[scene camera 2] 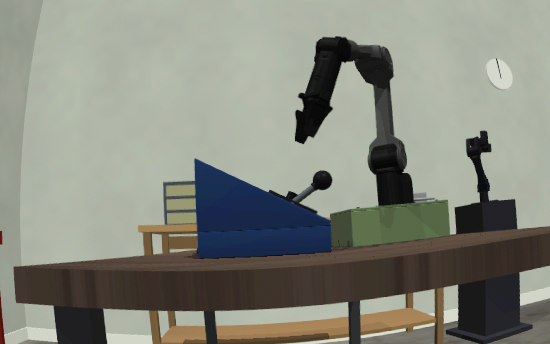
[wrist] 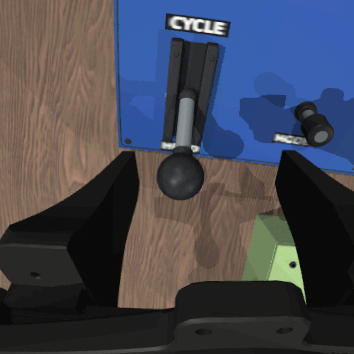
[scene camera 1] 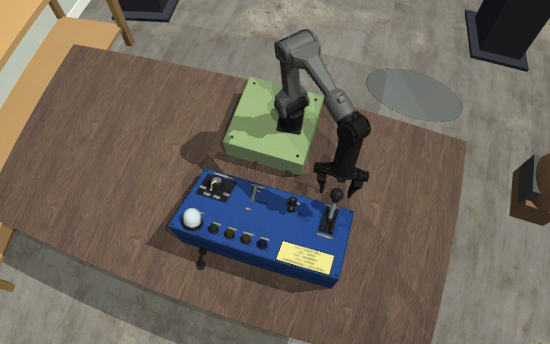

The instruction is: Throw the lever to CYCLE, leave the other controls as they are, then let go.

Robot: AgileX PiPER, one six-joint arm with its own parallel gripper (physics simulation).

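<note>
The lever, with a black ball knob [scene camera 1: 336, 195] [scene camera 2: 322, 180] [wrist: 180, 176] on a grey rod, stands in a black slot on the blue control panel [scene camera 1: 270, 220] [scene camera 2: 260, 225] [wrist: 145, 60]. It leans toward the arm's base, away from the CYCLE label [wrist: 198, 25] and over a partly hidden label at the other end. My gripper [scene camera 1: 336, 191] [scene camera 2: 304, 140] [wrist: 207, 166] is open and empty, above the knob and apart from it. In the wrist view the knob shows between the fingers, nearer the left one.
A small black MODE control [scene camera 1: 292, 202] [wrist: 315, 125] stands beside the lever. A toggle switch [scene camera 1: 255, 192], a rotary knob [scene camera 1: 216, 183], a white dome [scene camera 1: 192, 218], several buttons and a yellow plate [scene camera 1: 305, 257] are on the panel. The green base block [scene camera 1: 250, 135] [scene camera 2: 390, 225] [wrist: 255, 250] stands behind.
</note>
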